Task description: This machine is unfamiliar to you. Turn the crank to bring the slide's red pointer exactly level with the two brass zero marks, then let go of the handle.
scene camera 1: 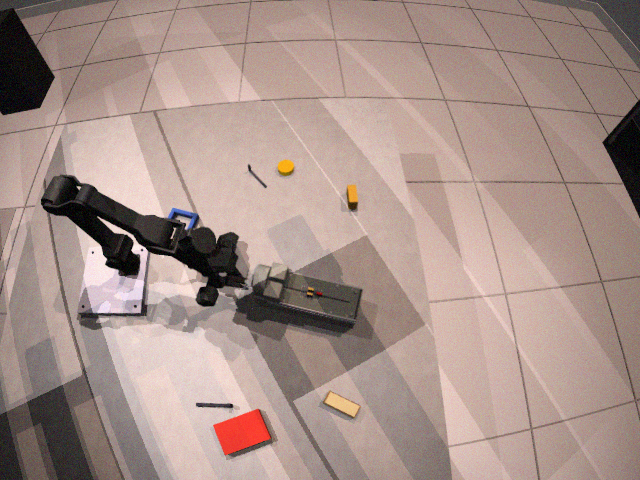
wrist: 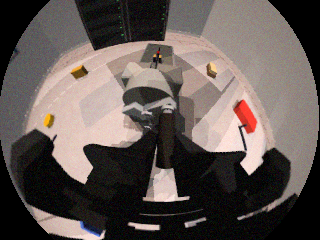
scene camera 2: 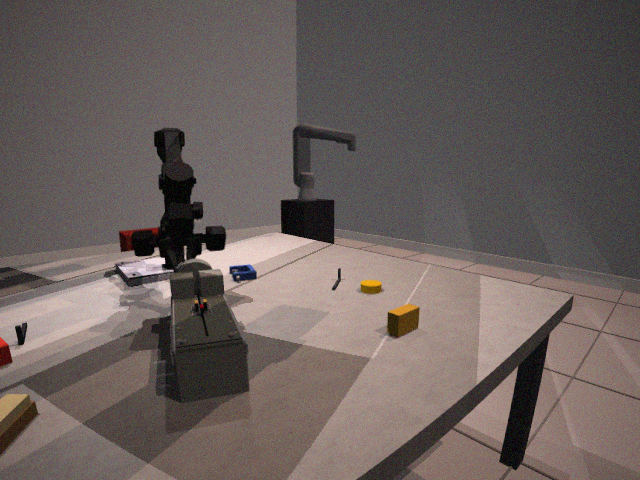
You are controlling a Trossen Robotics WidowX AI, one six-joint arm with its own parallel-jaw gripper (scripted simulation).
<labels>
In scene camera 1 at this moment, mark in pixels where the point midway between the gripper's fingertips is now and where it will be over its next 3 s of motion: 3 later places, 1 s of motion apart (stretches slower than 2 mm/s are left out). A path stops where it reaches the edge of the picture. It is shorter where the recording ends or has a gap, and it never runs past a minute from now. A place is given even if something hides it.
The gripper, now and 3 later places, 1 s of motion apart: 243, 284; 239, 270; 291, 274; 294, 283
</labels>
